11 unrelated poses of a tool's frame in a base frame.
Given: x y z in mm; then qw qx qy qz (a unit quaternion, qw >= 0).
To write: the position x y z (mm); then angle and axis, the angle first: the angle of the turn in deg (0 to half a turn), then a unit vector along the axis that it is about. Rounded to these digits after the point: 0 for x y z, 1 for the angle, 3 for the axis.
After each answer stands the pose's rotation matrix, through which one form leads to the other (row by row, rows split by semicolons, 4 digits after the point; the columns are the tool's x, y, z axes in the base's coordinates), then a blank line. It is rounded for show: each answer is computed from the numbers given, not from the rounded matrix.
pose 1, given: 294, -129, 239, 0.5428, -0.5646, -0.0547, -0.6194
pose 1, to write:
294, -129, 239, 114.3, -0.672, -0.065, -0.737
0.2267 0.7341 0.6400; -0.6106 -0.4048 0.6807; 0.7588 -0.5451 0.3565

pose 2, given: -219, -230, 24, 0.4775, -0.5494, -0.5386, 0.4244
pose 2, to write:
-219, -230, 24, 123.0, -0.625, -0.613, 0.483
0.0596 0.1865 -0.9806; 0.9971 0.0361 0.0675; 0.0480 -0.9818 -0.1838

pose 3, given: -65, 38, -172, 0.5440, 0.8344, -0.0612, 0.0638
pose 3, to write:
-65, 38, -172, 114.1, 0.994, -0.073, 0.076
0.9844 -0.1715 0.0399; -0.0327 -0.4006 -0.9157; 0.1731 0.9000 -0.4000

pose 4, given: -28, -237, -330, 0.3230, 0.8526, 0.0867, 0.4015
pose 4, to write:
-28, -237, -330, 142.3, 0.901, 0.092, 0.424
0.6626 -0.1115 0.7407; 0.4072 -0.7763 -0.4812; 0.6286 0.6204 -0.4689

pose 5, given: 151, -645, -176, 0.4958, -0.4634, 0.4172, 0.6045
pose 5, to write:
151, -645, -176, 120.6, -0.534, 0.480, 0.696
-0.0789 -0.9861 -0.1466; 0.2128 -0.1603 0.9639; -0.9739 0.0449 0.2224

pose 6, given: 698, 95, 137, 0.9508, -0.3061, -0.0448, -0.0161
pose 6, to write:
698, 95, 137, 36.1, -0.988, -0.145, -0.052
0.9955 0.0580 -0.0753; -0.0032 0.8121 0.5835; 0.0950 -0.5806 0.8086

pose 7, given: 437, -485, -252, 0.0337, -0.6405, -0.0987, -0.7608
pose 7, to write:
437, -485, -252, 176.1, -0.641, -0.099, -0.761
-0.1772 0.1777 0.9680; 0.0752 -0.9782 0.1934; 0.9813 0.1070 0.1600

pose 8, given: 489, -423, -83, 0.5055, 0.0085, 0.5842, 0.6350
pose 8, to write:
489, -423, -83, 119.3, 0.010, 0.677, 0.736
-0.4889 -0.6320 0.6014; 0.6518 0.1935 0.7333; -0.5798 0.7504 0.3174

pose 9, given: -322, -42, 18, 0.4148, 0.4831, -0.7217, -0.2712
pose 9, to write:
-322, -42, 18, 131.0, 0.531, -0.793, -0.298
-0.1890 -0.4724 -0.8609; -0.9224 0.3860 -0.0093; 0.3367 0.7924 -0.5087

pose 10, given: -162, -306, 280, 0.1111, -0.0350, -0.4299, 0.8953
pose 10, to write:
-162, -306, 280, 167.2, -0.035, -0.433, 0.901
-0.9729 -0.1689 -0.1582; 0.2290 -0.6057 -0.7620; 0.0329 -0.7776 0.6279

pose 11, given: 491, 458, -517, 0.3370, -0.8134, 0.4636, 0.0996
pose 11, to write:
491, 458, -517, 140.6, -0.864, 0.492, 0.106
0.5503 -0.8213 0.1504; -0.6870 -0.3430 0.6406; -0.4745 -0.4559 -0.7530

